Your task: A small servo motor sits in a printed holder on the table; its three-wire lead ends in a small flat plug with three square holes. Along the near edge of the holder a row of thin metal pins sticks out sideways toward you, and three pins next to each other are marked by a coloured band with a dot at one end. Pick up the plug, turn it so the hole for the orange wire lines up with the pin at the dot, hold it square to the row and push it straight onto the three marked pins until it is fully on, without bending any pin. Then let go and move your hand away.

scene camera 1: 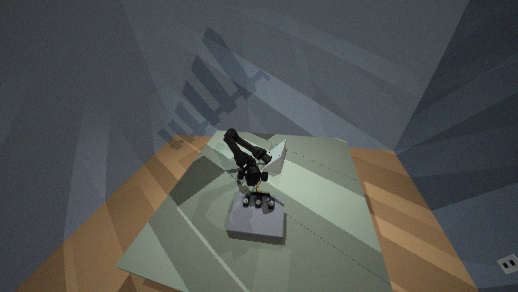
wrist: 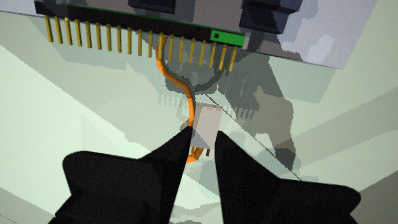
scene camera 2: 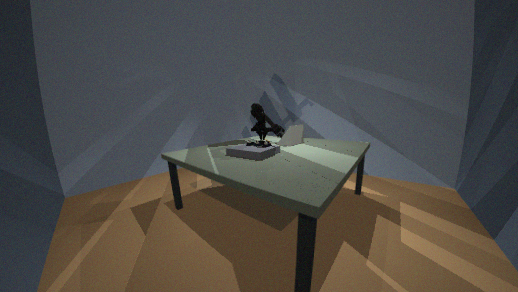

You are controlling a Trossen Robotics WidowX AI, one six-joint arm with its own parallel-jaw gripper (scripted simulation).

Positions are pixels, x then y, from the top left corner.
Scene:
A grey holder (scene camera 1: 265, 223) is 96 cm from the lens.

